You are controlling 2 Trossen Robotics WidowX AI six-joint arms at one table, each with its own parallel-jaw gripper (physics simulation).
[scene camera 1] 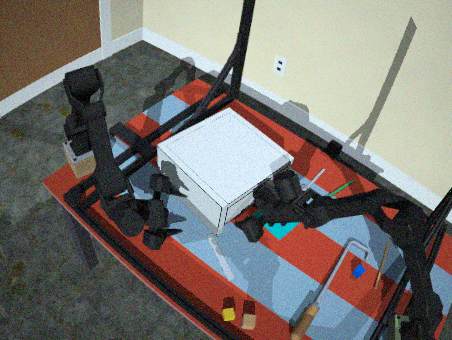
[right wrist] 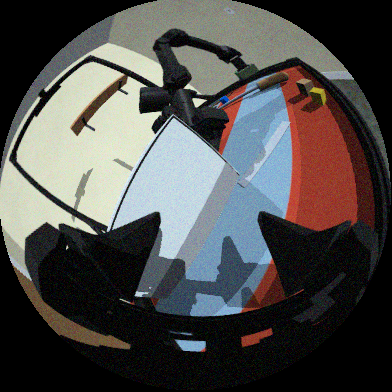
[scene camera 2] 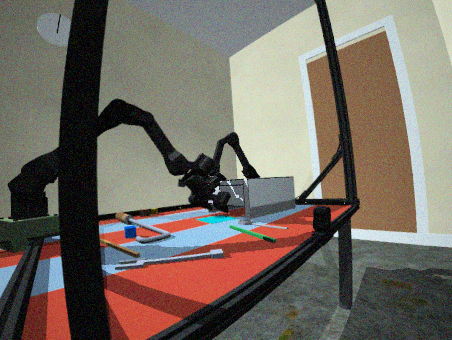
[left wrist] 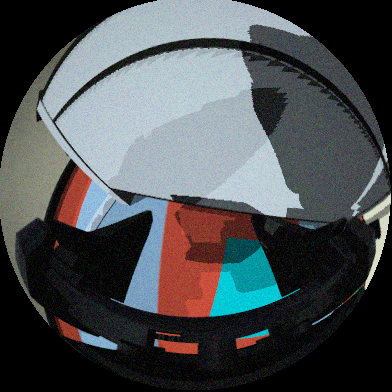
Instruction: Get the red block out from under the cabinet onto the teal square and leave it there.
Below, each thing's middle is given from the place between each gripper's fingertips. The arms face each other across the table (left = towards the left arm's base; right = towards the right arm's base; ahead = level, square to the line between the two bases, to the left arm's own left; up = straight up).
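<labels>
I find the teal square (left wrist: 246, 281) 1 cm below my left hand, 6 cm behind it and 9 cm to the left of it. From that same left hand, the grey bar (right wrist: 271, 143) is 1 cm below, 1 cm to the left and 15 cm ahead.
With the grey bar as the reference, my right hand is 7 cm above it, 13 cm to the right of it and 2 cm short of it. The teal square is 7 cm below my right hand, and it is also 19 cm behind that hand and 20 cm to the left of it.
</labels>
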